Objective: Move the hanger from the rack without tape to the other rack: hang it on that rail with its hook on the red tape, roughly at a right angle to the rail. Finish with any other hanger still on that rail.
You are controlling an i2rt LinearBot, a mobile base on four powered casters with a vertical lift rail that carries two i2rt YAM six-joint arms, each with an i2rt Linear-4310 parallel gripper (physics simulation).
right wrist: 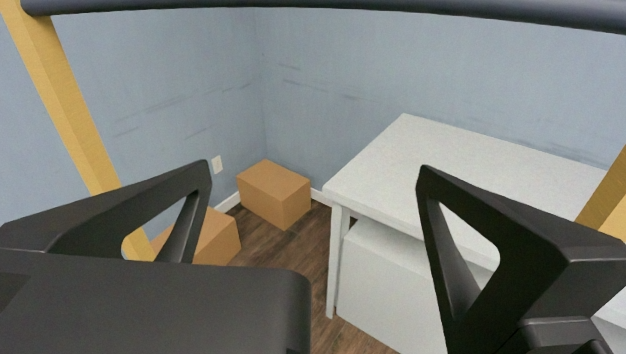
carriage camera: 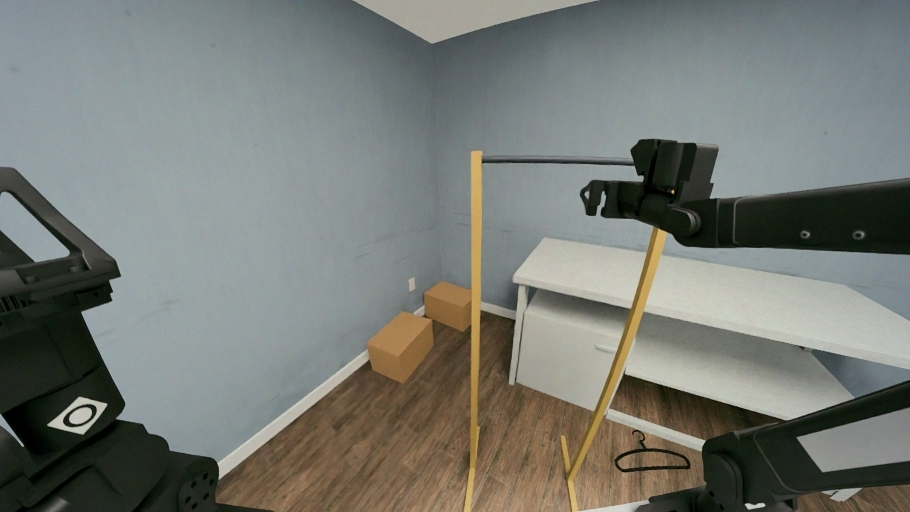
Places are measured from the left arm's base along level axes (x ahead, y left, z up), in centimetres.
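Pixels of known places: right gripper, fingertip midpoint: (right wrist: 313, 173) (carriage camera: 600, 192).
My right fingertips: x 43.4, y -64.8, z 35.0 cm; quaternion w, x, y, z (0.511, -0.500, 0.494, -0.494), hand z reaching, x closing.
Ahead of a thing's pixels: the offset from my right fingertips to its middle. Level surfaces: height alone.
A black hanger @[dx +13.6, dy -71.2, dz -138.7 cm] (carriage camera: 651, 450) lies on the floor to the right of the foot of the rack without visible tape. That rack (carriage camera: 476, 267) (right wrist: 75, 115) has wooden posts and a dark rail @[dx +9.5, dy +1.8, dz +6.7 cm] (carriage camera: 553, 159) (right wrist: 320, 4); no hanger shows on the visible part of the rail. My right gripper (carriage camera: 589, 197) (right wrist: 313, 173) is open and empty, level with a spot a little below the rail, in front of the right post. My left gripper (carriage camera: 12, 210) is partly in view at the left edge, open, away from the rack. The red tape and the other rack do not show.
A white desk @[dz -53.1 cm] (carriage camera: 719, 286) (right wrist: 425, 165) with a cabinet stands behind the rack. Two brown boxes, one nearer @[dx +96.9, dy +74.1, dz -125.6 cm] (carriage camera: 399, 347) (right wrist: 220, 240) and one farther (carriage camera: 447, 305) (right wrist: 274, 192), sit by the blue wall. My right arm crosses the right side of the carriage view.
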